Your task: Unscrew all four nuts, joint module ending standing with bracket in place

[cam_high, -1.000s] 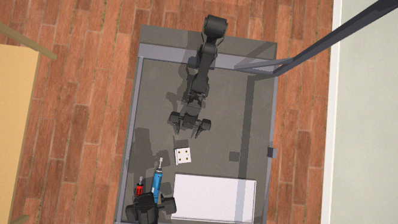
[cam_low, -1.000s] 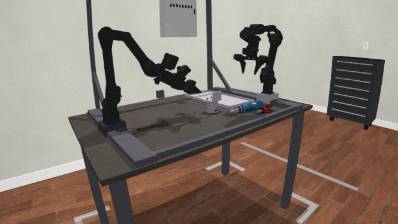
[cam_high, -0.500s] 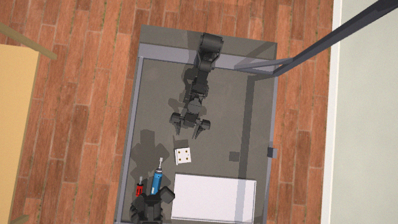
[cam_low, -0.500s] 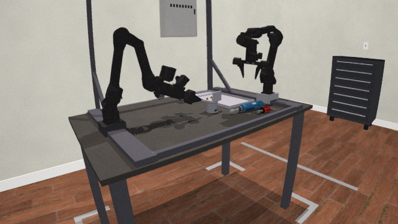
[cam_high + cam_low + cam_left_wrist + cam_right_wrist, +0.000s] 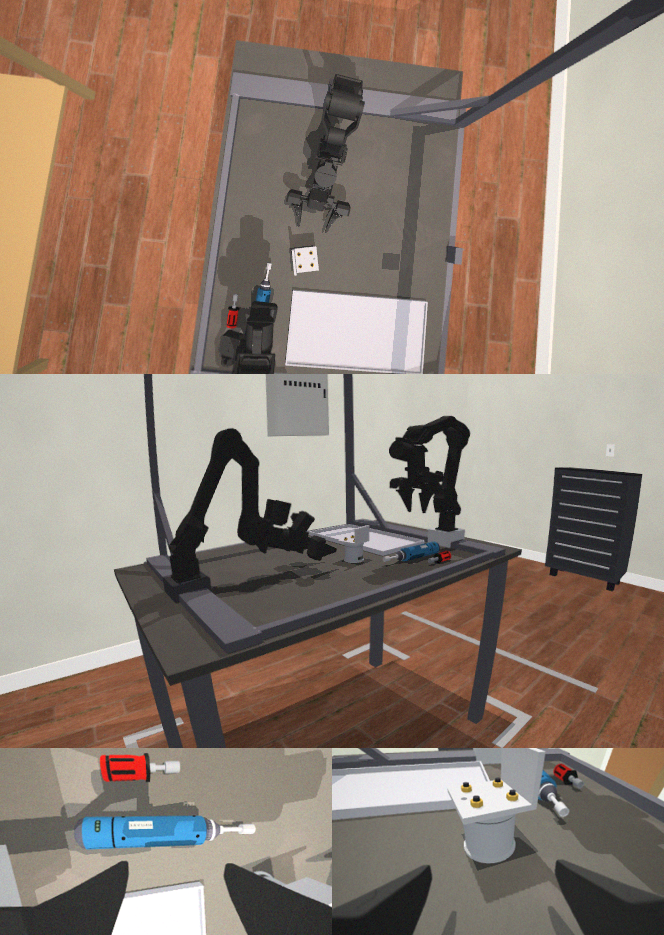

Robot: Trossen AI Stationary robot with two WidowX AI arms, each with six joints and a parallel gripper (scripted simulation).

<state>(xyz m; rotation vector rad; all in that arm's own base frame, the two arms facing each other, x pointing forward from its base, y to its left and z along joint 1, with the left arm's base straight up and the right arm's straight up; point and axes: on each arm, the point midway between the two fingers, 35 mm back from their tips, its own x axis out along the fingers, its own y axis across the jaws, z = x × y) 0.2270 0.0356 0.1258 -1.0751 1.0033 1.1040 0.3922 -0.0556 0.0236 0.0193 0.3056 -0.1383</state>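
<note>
Now: the joint module 120 mm to the left of my right hand, 30 mm below it and 10 mm behind it. Round my right hand: grey socket (180 mm to the left, 100 mm ahead, 50 mm below); then red-handled tool (330 mm to the left, 170 mm ahead, 50 mm below); then white bracket (120 mm to the left, 10 mm above).
</note>
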